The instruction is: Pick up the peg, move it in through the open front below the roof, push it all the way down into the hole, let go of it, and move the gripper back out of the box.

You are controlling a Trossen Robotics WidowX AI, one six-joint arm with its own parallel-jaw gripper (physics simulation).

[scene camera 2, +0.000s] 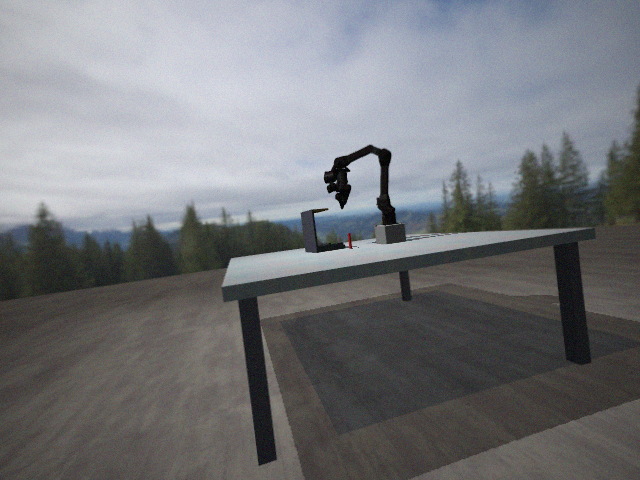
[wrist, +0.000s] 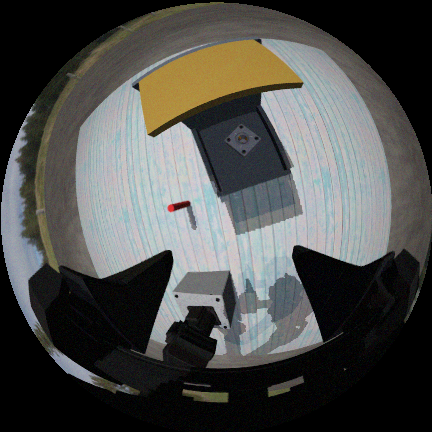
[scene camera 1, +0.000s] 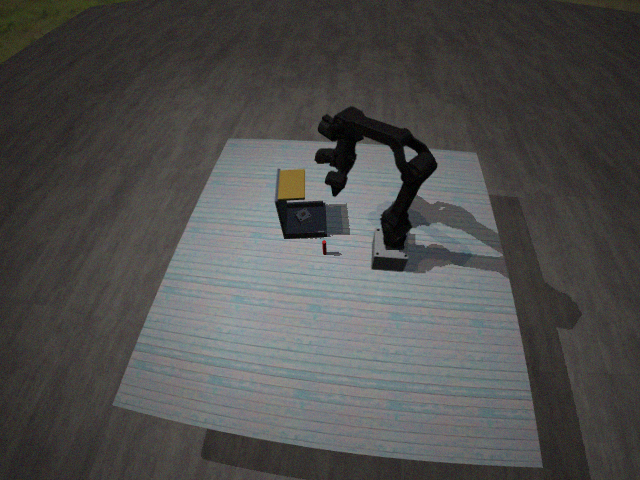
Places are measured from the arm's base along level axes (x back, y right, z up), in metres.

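Pixels of known places: gripper, fingertip midpoint: (scene camera 2: 343, 207) (wrist: 234, 255) (scene camera 1: 337, 188); arm's base, origin of the base link: (scene camera 2: 390, 224) (wrist: 203, 315) (scene camera 1: 393, 241).
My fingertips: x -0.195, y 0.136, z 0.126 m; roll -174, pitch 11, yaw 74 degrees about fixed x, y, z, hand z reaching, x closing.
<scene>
Ahead of a thing's pixels: the offset from my fingertips to its top centre. "spot": to the spot under its first point. Level surfaces: height alone.
The red peg @[dx -0.050, dy -0.122, dz -0.145 m] (scene camera 1: 324, 248) (scene camera 2: 349, 240) (wrist: 179, 206) stands upright on the table, outside the box and near its front corner. The dark box @[dx -0.129, dy +0.030, dz -0.001 m] (scene camera 1: 281, 219) (scene camera 2: 310, 231) (wrist: 230, 170) has a tall back wall, a low-rimmed floor and a yellow roof @[spot: dx -0.160, dy +0.023, dz -0.001 m] (scene camera 1: 291, 184) (scene camera 2: 321, 210) (wrist: 220, 80) over its back part. A grey square block with the round hole @[dx -0.137, dy +0.039, dz -0.184 m] (scene camera 1: 302, 213) (wrist: 243, 139) lies turned on the box floor. My gripper (scene camera 1: 336, 192) (scene camera 2: 342, 206) (wrist: 234, 255) is open and empty, pointing down high above the table, apart from the peg and the box.
The arm's grey base block (scene camera 1: 389, 257) (scene camera 2: 390, 233) (wrist: 204, 284) stands on the striped table top @[dz -0.225 m] (scene camera 1: 330, 351) (scene camera 2: 289, 263) (wrist: 125, 165), to the right of the peg in the scene views. Shadows of the box and arm fall on the table.
</scene>
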